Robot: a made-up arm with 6 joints. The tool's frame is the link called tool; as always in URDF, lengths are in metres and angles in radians. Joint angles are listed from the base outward.
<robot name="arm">
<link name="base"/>
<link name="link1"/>
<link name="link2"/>
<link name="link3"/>
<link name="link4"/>
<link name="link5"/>
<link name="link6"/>
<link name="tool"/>
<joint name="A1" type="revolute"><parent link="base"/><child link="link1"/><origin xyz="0 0 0.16" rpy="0 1.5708 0"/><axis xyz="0 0 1"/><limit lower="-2.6" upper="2.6"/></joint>
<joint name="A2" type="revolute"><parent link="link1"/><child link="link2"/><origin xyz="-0.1 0.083 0.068" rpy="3.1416 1.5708 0"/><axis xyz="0 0 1"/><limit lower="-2.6" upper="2.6"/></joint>
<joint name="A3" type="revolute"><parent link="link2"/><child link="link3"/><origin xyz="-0.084 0.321 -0.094" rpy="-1.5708 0 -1.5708"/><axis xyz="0 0 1"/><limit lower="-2.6" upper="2.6"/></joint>
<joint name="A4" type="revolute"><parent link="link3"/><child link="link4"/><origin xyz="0.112 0.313 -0.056" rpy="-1.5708 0 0"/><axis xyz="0 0 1"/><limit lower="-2.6" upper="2.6"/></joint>
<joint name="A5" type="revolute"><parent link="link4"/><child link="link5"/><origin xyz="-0.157 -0.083 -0.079" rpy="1.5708 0 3.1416"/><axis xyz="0 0 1"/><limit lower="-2.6" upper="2.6"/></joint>
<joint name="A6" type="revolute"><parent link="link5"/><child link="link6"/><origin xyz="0.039 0.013 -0.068" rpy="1.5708 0 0"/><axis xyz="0 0 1"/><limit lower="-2.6" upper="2.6"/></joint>
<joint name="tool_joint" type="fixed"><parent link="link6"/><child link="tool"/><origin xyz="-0.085 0.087 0.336" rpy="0 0 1.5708"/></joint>
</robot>
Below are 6 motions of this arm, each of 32 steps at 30 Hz.
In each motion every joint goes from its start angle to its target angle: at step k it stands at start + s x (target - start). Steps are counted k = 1, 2, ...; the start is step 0. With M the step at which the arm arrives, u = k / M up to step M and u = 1 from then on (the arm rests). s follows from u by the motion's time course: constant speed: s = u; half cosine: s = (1 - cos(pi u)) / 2; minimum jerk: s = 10 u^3 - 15 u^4 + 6 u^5.
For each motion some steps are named. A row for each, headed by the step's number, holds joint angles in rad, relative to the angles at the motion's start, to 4 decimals.
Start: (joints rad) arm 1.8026 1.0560 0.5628 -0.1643 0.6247 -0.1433
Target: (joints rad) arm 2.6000 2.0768 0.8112 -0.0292 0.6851 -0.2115
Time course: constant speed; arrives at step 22
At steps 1, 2, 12, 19, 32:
1: 0.0362 0.0464 0.0113 0.0061 0.0027 -0.0031
2: 0.0725 0.0928 0.0226 0.0123 0.0055 -0.0062
12: 0.4349 0.5568 0.1355 0.0737 0.0329 -0.0372
19: 0.6887 0.8816 0.2145 0.1167 0.0522 -0.0589
32: 0.7974 1.0208 0.2484 0.1351 0.0604 -0.0682

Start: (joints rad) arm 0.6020 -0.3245 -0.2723 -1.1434 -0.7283 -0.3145
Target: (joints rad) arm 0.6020 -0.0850 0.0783 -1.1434 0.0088 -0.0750
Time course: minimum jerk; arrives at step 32
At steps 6, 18, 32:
6: 0.0000 0.0117 0.0171 0.0000 0.0359 0.0117
18: 0.0000 0.1475 0.2160 0.0000 0.4540 0.1475
32: 0.0000 0.2395 0.3506 0.0000 0.7371 0.2395

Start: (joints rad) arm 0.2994 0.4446 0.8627 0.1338 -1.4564 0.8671
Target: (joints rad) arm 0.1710 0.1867 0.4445 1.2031 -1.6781 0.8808
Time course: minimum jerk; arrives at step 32
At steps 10, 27, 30, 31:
10: -0.0231 -0.0464 -0.0753 0.1925 -0.0399 0.0025
27: -0.1246 -0.2502 -0.4058 1.0375 -0.2151 0.0133
30: -0.1281 -0.2573 -0.4173 1.0669 -0.2212 0.0137
31: -0.1284 -0.2578 -0.4181 1.0690 -0.2216 0.0137

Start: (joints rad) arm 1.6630 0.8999 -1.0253 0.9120 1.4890 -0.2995
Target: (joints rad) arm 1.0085 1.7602 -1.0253 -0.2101 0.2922 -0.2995
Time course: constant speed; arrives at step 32
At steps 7, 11, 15, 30, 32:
7: -0.1432 0.1882 0.0000 -0.2455 -0.2618 0.0000
11: -0.2250 0.2957 0.0000 -0.3857 -0.4114 0.0000
15: -0.3068 0.4033 0.0000 -0.5260 -0.5610 0.0000
30: -0.6136 0.8065 0.0000 -1.0520 -1.1220 0.0000
32: -0.6545 0.8603 0.0000 -1.1221 -1.1968 0.0000

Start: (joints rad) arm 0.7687 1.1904 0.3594 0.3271 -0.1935 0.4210
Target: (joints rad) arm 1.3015 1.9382 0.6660 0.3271 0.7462 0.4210
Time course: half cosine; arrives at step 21
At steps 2, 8, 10, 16, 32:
2: 0.0118 0.0166 0.0068 0.0000 0.0209 0.0000
8: 0.1691 0.2373 0.0973 0.0000 0.2982 0.0000
10: 0.2465 0.3460 0.1418 0.0000 0.4347 0.0000
16: 0.4617 0.6480 0.2657 0.0000 0.8143 0.0000
32: 0.5328 0.7478 0.3066 0.0000 0.9397 0.0000

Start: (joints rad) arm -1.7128 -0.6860 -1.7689 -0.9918 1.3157 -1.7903
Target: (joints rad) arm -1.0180 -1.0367 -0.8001 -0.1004 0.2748 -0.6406
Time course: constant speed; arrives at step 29
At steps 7, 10, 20, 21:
7: 0.1677 -0.0847 0.2338 0.2152 -0.2513 0.2775
10: 0.2396 -0.1209 0.3341 0.3074 -0.3589 0.3964
20: 0.4792 -0.2419 0.6681 0.6148 -0.7179 0.7929
21: 0.5031 -0.2540 0.7015 0.6455 -0.7538 0.8325

